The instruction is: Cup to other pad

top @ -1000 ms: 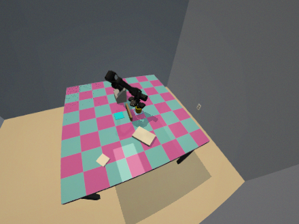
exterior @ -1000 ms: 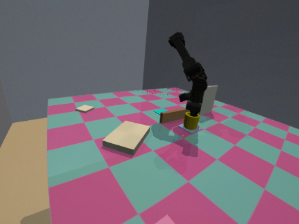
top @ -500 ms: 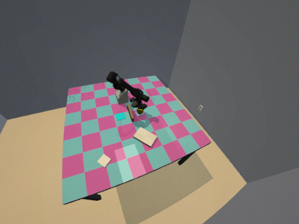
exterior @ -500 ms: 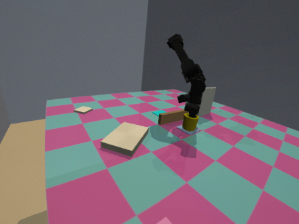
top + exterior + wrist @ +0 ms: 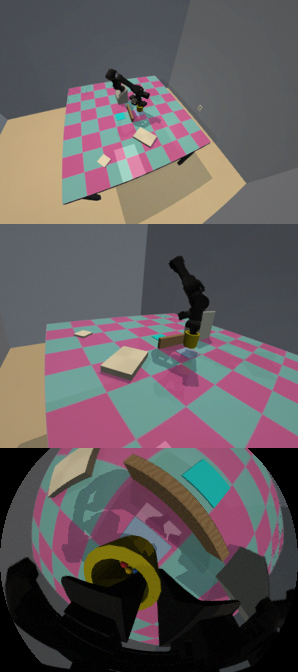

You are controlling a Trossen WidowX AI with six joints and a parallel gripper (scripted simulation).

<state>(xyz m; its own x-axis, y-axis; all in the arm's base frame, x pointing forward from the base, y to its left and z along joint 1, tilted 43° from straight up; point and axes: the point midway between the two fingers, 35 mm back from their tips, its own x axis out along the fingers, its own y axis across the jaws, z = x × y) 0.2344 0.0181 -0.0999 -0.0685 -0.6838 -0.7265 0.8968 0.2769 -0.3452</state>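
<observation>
Now: the cyan pad 200 mm to the right of my gripper tip and 80 mm below it. From my gripper tip the other things lie so: blue pad: 30 mm ahead, 10 mm to the left, 80 mm below; red marble: 30 mm ahead, 30 mm to the left, 20 mm below; yellow cup: 20 mm ahead, 10 mm to the left.
</observation>
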